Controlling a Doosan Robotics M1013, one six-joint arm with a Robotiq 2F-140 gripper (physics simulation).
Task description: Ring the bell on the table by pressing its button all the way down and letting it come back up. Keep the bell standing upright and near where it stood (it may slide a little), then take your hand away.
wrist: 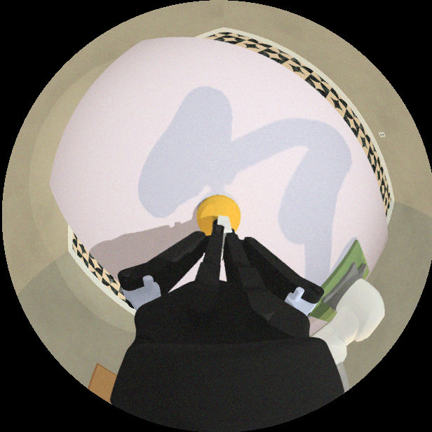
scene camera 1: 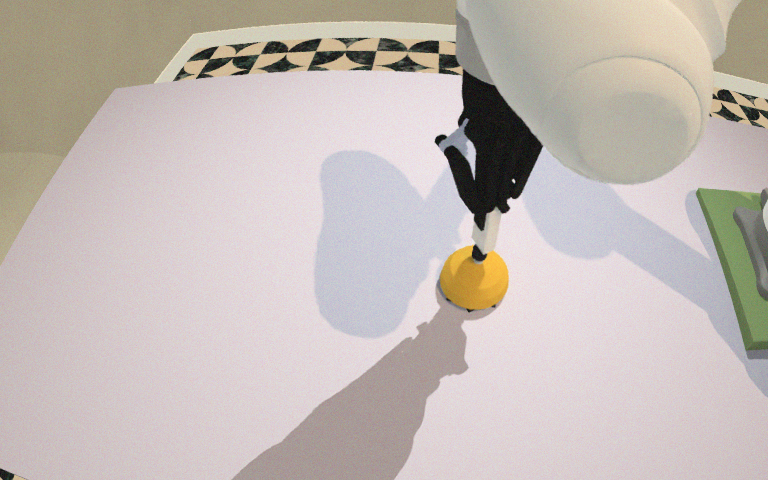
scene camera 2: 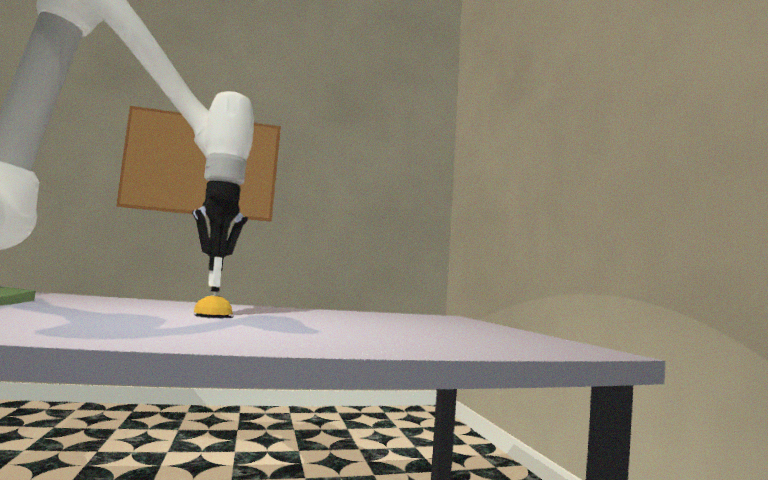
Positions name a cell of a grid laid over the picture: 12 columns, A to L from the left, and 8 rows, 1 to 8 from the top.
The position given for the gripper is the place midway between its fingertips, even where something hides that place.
In view: the gripper (scene camera 1: H5) and a yellow bell (scene camera 1: H5).
The yellow bell also shows in the wrist view (wrist: F4) and in scene camera 2 (scene camera 2: D6). The gripper shows as well in the wrist view (wrist: G5) and in scene camera 2 (scene camera 2: D5).
